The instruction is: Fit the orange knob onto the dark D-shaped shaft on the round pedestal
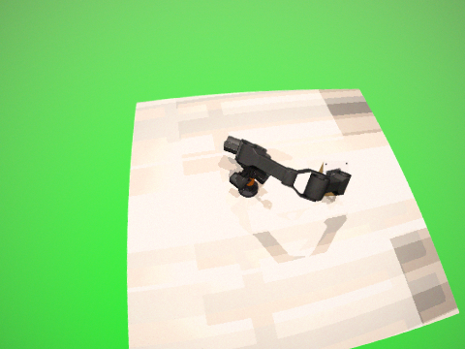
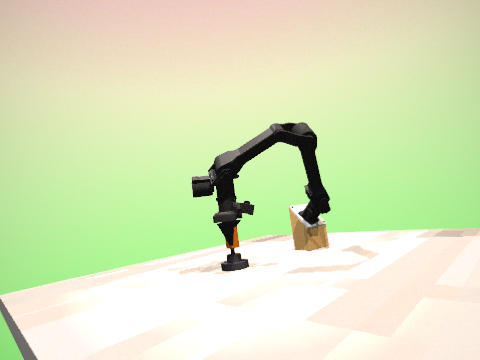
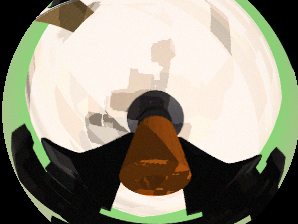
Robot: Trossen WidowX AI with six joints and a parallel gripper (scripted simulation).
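The orange knob lies 2 cm above my gripper tip. Round my gripper tip: dark round pedestal 4 cm below.
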